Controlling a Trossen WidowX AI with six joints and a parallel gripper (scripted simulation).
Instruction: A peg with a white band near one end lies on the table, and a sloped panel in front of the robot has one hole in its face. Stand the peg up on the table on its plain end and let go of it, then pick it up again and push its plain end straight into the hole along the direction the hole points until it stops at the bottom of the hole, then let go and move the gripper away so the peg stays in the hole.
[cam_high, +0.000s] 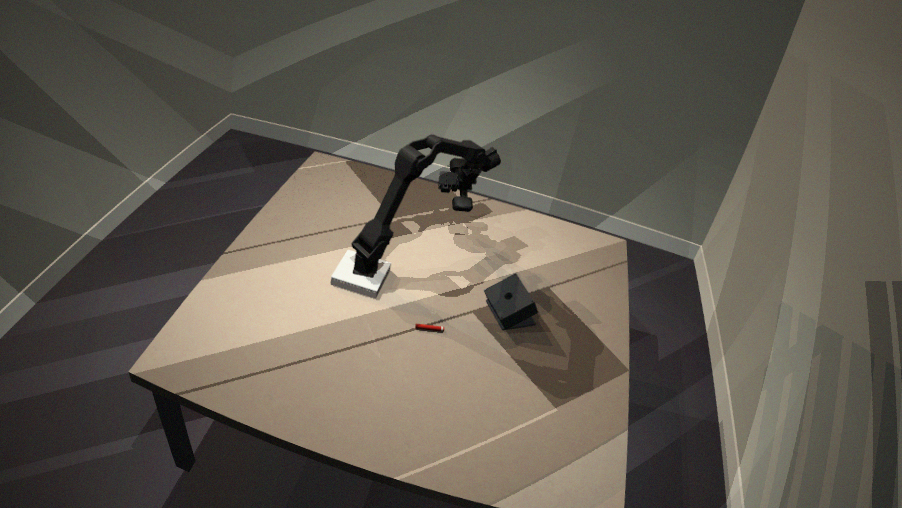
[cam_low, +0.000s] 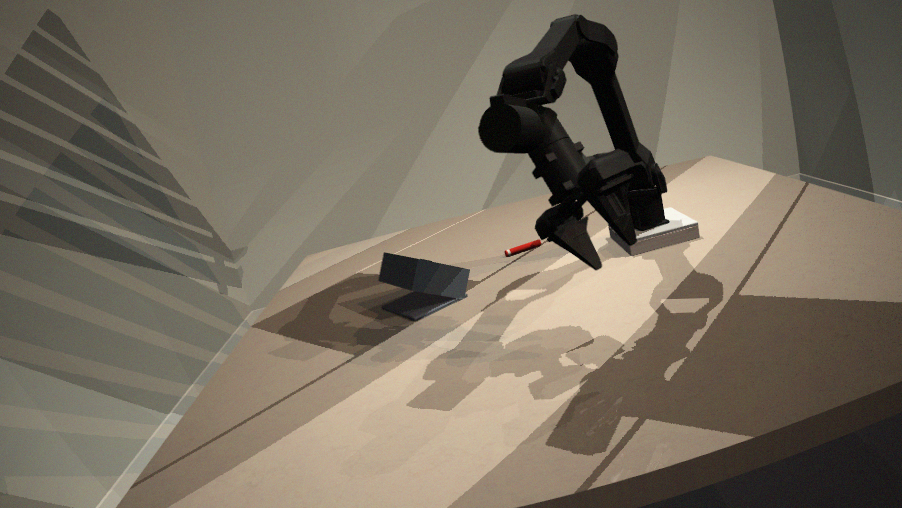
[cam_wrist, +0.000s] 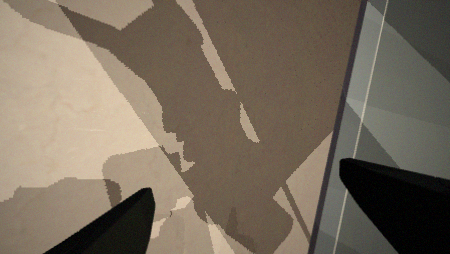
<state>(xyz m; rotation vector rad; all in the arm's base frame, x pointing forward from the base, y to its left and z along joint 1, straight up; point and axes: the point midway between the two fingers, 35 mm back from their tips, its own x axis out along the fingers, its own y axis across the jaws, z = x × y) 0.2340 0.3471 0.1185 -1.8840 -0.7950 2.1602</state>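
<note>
My gripper tip is 10 mm short of the red peg, 530 mm to the left of it and 110 mm above it. From my gripper tip the other things lie so: dark flat foot 230 mm ahead, 400 mm to the right, 120 mm below; then sloped panel 210 mm ahead, 400 mm to the right, 70 mm below.
</note>
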